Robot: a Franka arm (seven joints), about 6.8 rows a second.
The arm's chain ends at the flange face. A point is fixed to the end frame.
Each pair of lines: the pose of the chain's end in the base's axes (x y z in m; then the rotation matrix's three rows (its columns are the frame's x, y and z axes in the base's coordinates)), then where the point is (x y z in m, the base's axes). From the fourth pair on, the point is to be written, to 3 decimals.
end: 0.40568, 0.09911, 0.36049; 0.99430, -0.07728, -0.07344; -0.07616, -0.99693, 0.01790; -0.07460, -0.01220, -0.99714
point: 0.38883 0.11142 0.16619
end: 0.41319, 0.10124, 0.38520; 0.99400, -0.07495, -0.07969; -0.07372, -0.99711, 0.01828; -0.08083, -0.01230, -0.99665
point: 0.39510 0.11362 0.19102
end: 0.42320, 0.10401, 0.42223; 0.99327, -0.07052, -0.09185; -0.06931, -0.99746, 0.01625; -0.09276, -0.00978, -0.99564
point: 0.40270 0.11598 0.22826
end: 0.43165, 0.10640, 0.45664; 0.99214, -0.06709, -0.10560; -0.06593, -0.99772, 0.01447; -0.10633, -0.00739, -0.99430
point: 0.408 0.118 0.263
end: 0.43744, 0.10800, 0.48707; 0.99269, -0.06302, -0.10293; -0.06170, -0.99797, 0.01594; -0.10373, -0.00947, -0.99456
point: 0.415 0.120 0.293
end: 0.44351, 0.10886, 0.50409; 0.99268, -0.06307, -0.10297; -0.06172, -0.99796, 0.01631; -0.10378, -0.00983, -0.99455
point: 0.421 0.121 0.310
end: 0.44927, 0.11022, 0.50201; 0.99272, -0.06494, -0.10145; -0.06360, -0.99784, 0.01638; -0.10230, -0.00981, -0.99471
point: 0.427 0.122 0.308
